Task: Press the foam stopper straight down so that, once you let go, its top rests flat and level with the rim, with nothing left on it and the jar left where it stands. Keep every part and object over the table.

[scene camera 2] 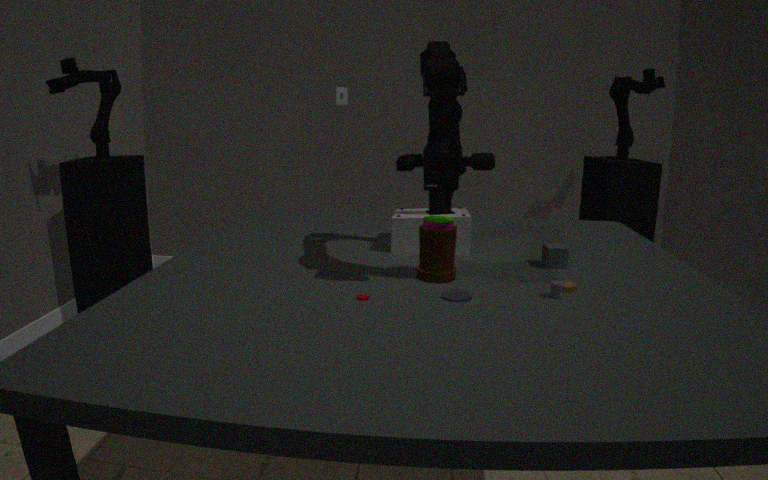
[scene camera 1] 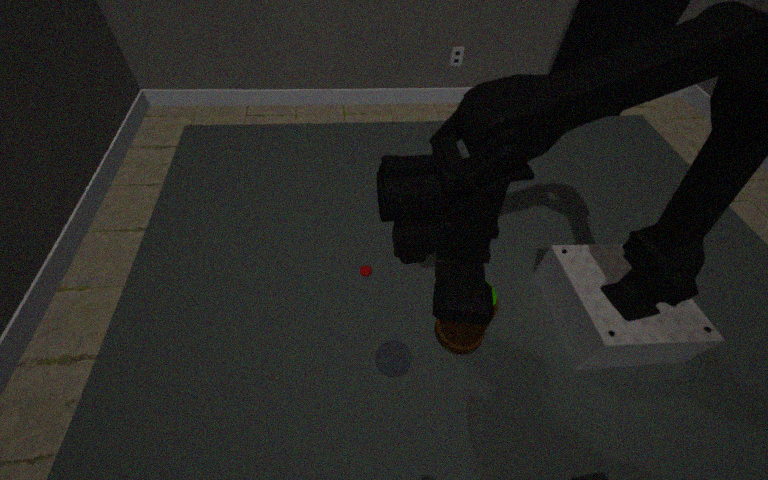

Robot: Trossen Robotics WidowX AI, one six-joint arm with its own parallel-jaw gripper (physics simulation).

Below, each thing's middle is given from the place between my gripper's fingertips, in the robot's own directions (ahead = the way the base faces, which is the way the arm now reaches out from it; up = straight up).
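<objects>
The brown jar (scene camera 2: 436,248) is 100 mm below my hand, and it's 50 mm behind my hand and 10 mm to the right of it.
</objects>
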